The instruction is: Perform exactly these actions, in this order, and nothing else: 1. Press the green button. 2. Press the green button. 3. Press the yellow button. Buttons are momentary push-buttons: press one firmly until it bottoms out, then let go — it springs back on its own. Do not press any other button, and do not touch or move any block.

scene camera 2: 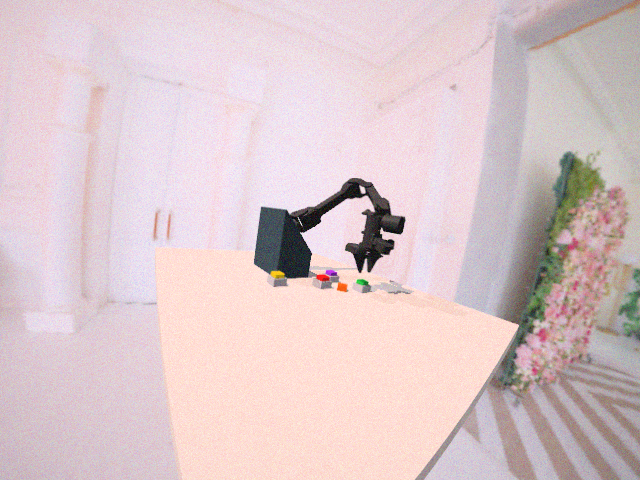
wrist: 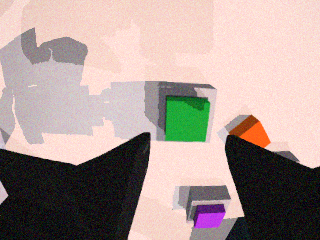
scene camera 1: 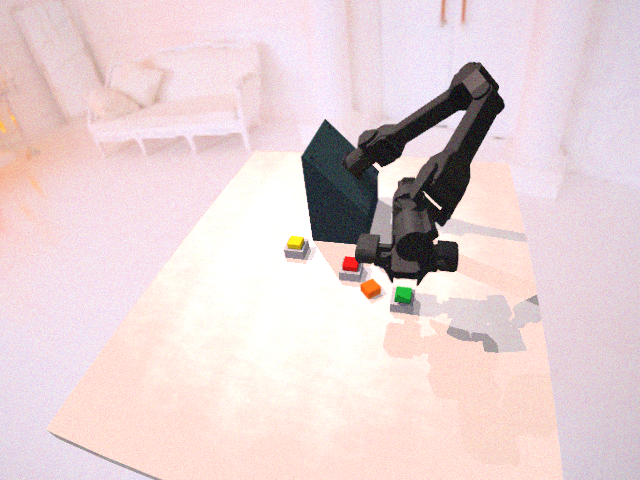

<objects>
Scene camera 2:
my gripper
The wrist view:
my gripper
orange block
green button
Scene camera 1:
my gripper
</objects>
